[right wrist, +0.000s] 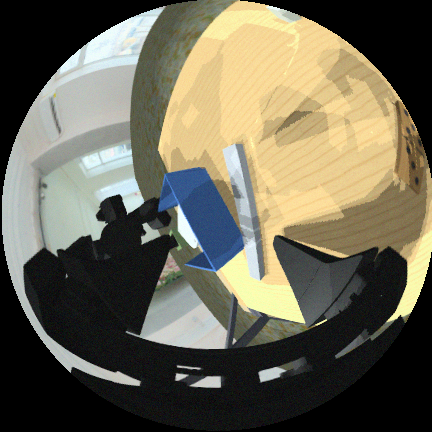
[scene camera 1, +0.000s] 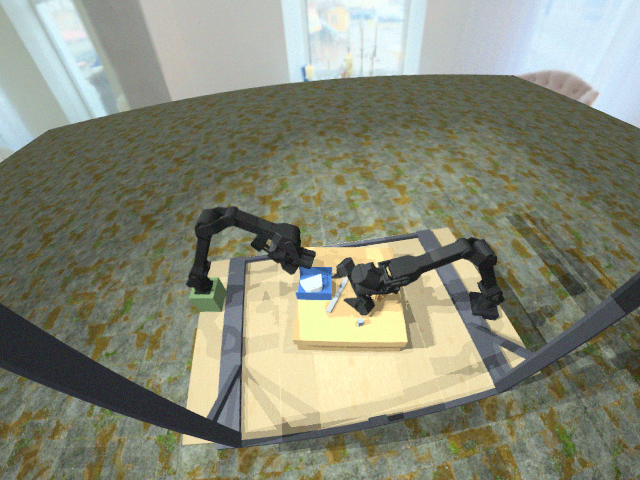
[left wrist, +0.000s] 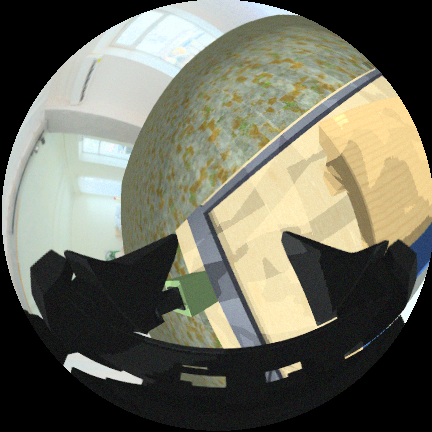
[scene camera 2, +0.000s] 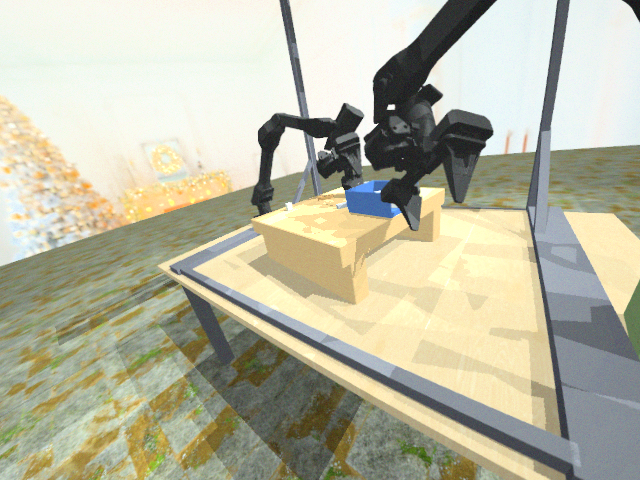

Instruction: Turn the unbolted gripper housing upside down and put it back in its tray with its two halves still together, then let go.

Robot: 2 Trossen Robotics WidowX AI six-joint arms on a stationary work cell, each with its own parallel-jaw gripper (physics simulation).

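Seen in the pictures: left gripper, fingertip midpoint: [left wrist: 230,238] [scene camera 2: 434,218]; right gripper, fingertip midpoint: [right wrist: 222,240] [scene camera 1: 338,288]; left arm's base at its link origin: [right wrist: 174,240] [scene camera 1: 204,287] [left wrist: 175,297]; right arm's base at its link origin: [scene camera 1: 484,303].
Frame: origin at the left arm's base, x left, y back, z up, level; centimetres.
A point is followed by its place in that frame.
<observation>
The white gripper housing [scene camera 1: 311,282] @(y -43.3, x -3.7, z 6.5 cm) [right wrist: 186,229] @(y -43.9, x -3.9, z 6.5 cm) lies in the blue tray [scene camera 1: 314,296] @(y -44.3, x -9.0, z 5.7 cm) [scene camera 2: 364,202] @(y -45.4, x 1.7, z 5.9 cm) [right wrist: 212,227] @(y -50.2, x -5.7, z 6.2 cm) on the raised wooden platform. Its underside and the seam between its halves cannot be made out. My left gripper [scene camera 2: 435,213] @(y -27.9, x 9.6, z 7.0 cm) [left wrist: 230,238] @(y -27.9, x 9.6, z 7.0 cm) is open and empty, close beside the tray at its upper left in scene camera 1. My right gripper [scene camera 1: 340,288] @(y -52.4, x -7.2, z 7.2 cm) [right wrist: 222,240] @(y -52.4, x -7.2, z 7.2 cm) is open and empty above the platform, to the right of the tray in scene camera 1, near the long grey bar.
The grey bar [scene camera 1: 337,295] @(y -52.2, x -7.9, z 4.0 cm) [right wrist: 245,210] @(y -53.3, x -6.0, z 4.0 cm) lies beside the tray on the platform [scene camera 1: 351,333] @(y -55.8, x -21.8, z 3.0 cm) [scene camera 2: 305,232] @(y -51.3, x 14.5, z 3.0 cm). A small pale block [scene camera 1: 360,322] [scene camera 2: 288,206] lies nearer the platform's front edge. A brown block with holes [right wrist: 409,150] stands on the platform. A green box [scene camera 1: 207,299] @(y -2.3, x -4.9, z -1.2 cm) [left wrist: 200,292] @(y -5.0, x -0.1, z -5.0 cm) is by the left arm's base.
</observation>
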